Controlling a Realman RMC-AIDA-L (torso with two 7-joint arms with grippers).
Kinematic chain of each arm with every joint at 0, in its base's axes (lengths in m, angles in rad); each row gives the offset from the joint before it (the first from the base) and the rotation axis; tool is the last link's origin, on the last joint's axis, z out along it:
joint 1: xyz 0 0 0.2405 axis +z
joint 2: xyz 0 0 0 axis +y
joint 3: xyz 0 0 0.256 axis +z
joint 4: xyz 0 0 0 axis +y
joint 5: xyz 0 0 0.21 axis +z
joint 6: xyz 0 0 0 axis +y
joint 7: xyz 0 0 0.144 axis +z
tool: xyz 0 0 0
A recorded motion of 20 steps. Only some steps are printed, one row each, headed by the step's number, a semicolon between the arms.
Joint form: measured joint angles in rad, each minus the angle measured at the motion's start. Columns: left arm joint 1, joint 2, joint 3, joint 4, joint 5, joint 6, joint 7; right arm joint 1, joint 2, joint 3, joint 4, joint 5, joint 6, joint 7.
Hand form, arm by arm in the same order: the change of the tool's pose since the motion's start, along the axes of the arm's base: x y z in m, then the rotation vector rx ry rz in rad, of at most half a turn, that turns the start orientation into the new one. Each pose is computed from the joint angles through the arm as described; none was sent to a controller.
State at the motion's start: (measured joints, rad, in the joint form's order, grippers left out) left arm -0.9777 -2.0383 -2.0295 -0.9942 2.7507 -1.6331 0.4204; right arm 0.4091 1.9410 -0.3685 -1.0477 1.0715 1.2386 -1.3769
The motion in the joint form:
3: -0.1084 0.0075 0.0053 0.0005 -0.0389 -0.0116 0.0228; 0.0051 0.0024 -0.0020 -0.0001 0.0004 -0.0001 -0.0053
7: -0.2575 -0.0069 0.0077 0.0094 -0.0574 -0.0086 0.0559; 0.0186 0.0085 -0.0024 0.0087 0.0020 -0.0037 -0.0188
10: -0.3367 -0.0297 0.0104 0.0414 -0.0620 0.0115 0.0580; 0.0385 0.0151 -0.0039 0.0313 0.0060 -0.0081 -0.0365
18: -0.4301 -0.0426 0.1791 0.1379 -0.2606 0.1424 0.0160; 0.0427 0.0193 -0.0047 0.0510 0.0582 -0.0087 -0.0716
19: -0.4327 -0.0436 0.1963 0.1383 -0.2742 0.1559 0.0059; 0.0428 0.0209 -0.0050 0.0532 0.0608 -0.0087 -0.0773
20: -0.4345 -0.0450 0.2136 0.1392 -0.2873 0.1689 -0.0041; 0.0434 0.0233 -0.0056 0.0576 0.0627 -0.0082 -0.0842
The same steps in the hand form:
3: 0.0487 0.0113 -0.0003 -0.0289 -0.0225 -0.1276; -0.0021 0.0020 -0.0014 -0.0027 -0.0032 0.0083
7: 0.1143 0.0168 -0.0089 -0.0689 -0.0355 -0.3024; -0.0059 0.0067 -0.0058 -0.0070 -0.0030 0.0240
10: 0.1453 0.0142 -0.0230 -0.0962 -0.0452 -0.3684; -0.0106 0.0135 -0.0136 -0.0175 0.0055 0.0446
18: 0.1919 -0.0023 -0.0679 -0.1752 -0.1213 -0.4683; -0.0155 0.0166 -0.0163 0.0002 0.0243 0.0853
19: 0.1947 -0.0036 -0.0708 -0.1733 -0.1265 -0.4728; -0.0157 0.0166 -0.0174 -0.0004 0.0238 0.0885
20: 0.1969 -0.0049 -0.0739 -0.1724 -0.1312 -0.4758; -0.0158 0.0168 -0.0196 -0.0035 0.0244 0.0921

